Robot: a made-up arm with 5 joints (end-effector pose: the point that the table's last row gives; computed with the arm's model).
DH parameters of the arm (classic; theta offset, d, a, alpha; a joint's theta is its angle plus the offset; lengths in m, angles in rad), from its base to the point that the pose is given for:
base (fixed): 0 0 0.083 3.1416
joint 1: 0 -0.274 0.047 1.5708
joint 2: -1.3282 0 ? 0
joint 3: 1.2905 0 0.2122 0
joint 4: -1.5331 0 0 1.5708
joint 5: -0.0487 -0.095 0 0
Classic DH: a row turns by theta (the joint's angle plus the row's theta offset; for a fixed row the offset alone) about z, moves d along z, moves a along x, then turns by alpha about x.
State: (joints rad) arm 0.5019 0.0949 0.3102 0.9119 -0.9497
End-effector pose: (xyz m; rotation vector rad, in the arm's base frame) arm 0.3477 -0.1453 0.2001 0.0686 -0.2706 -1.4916
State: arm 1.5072 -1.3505 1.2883 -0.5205 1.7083
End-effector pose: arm 0.0988 -0.2476 0.3920 -2.1546 0.0272 0.0884
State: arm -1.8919 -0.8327 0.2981 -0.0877 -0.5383
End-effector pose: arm 0.0050 0.2344 0.5273 2.1657 -0.7451 0.7138
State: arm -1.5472 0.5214 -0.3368 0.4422 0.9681
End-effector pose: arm 0.0925 0.4029 0.2594 0.3736 -1.1509 2.2365
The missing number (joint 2, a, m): 0.0999
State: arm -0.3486 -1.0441 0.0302 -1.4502 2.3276
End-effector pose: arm 0.0891 0.0022 0.5873 2.1794 1.5092 1.2279
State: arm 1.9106 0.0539 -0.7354 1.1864 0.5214
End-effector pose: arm -0.0233 -0.3007 0.4634 -1.0731 -0.4275 -1.2897
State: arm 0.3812 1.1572 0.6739 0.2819 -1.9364
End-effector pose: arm 0.1290 -0.0184 0.0027 -0.4952 0.4791 -2.2948
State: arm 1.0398 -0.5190 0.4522 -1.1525 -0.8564
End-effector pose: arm 0.2164 -0.2272 0.4814 -0.1960 -2.9065 -0.4274
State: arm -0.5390 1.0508 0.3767 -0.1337 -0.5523
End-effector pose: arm 0.2609 0.1064 0.0012 0.1495 -0.2332 -0.0616
